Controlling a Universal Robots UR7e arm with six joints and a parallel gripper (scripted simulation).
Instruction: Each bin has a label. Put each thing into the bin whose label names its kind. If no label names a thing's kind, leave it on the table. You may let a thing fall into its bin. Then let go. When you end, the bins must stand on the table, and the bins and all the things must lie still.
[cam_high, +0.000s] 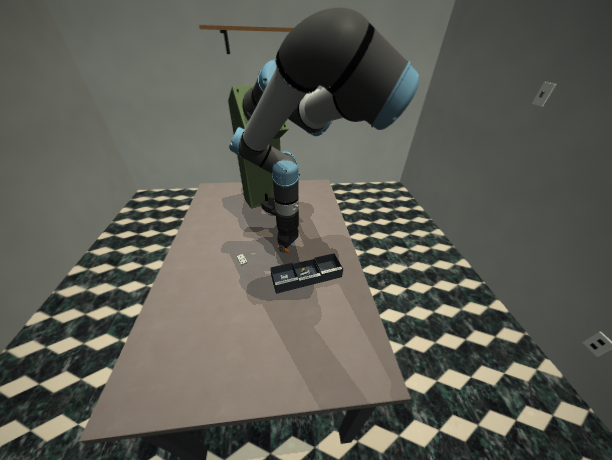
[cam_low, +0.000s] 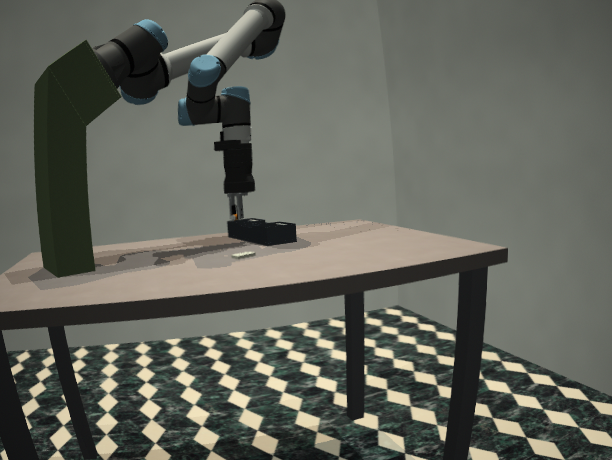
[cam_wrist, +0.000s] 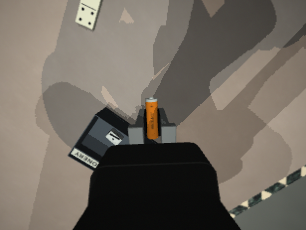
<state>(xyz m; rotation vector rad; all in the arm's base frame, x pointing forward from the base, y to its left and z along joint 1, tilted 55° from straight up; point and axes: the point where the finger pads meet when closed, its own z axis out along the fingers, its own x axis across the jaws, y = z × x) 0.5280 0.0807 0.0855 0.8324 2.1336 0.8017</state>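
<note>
My gripper is now 90 mm to the right of the dark three-compartment bin row, 60 mm short of it and 60 mm above it. From my hand the other things lie so: orange battery: 10 mm below; then grey bolt: 90 mm to the left, 70 mm below, 60 mm ahead; then brass nut: 80 mm to the left, 70 mm below, 50 mm ahead.
</note>
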